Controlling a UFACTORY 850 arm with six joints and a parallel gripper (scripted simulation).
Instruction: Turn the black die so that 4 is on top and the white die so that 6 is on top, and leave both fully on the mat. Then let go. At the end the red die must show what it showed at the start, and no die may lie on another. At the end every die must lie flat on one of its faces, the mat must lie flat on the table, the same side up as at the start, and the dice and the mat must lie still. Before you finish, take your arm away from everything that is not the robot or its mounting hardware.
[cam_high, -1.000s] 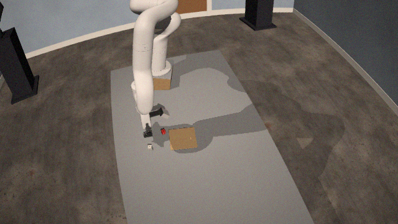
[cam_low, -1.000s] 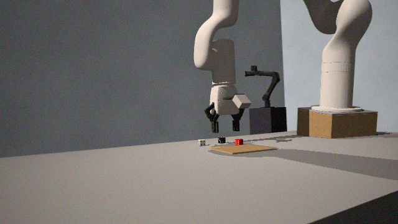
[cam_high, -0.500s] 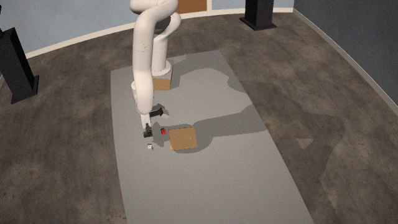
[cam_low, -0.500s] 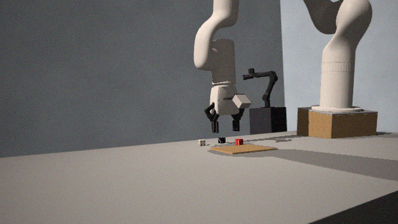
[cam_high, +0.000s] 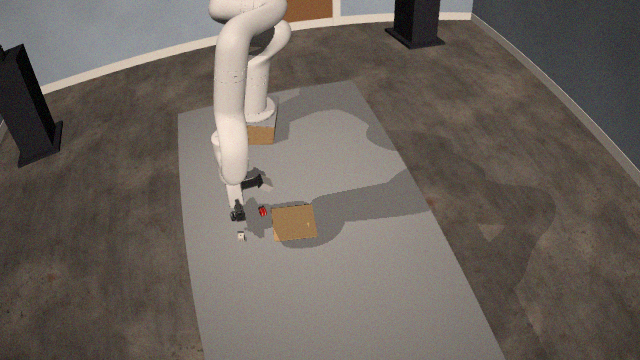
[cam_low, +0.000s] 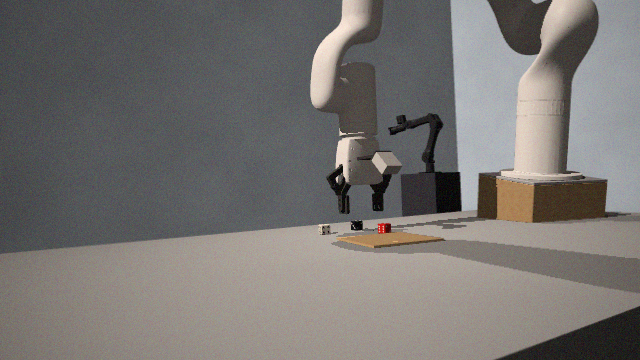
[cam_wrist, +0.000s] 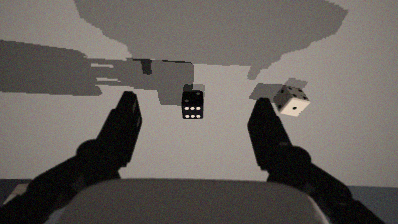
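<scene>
My hand is 4 cm above the black die, 2 cm to the left of it and 1 cm past it. Also, from my hand: tan mat: 16 cm to the left, 9 cm ahead, 5 cm below; red die: 8 cm to the left, 4 cm below, 1 cm ahead; white die: 9 cm ahead, 4 cm below, 3 cm to the right.
</scene>
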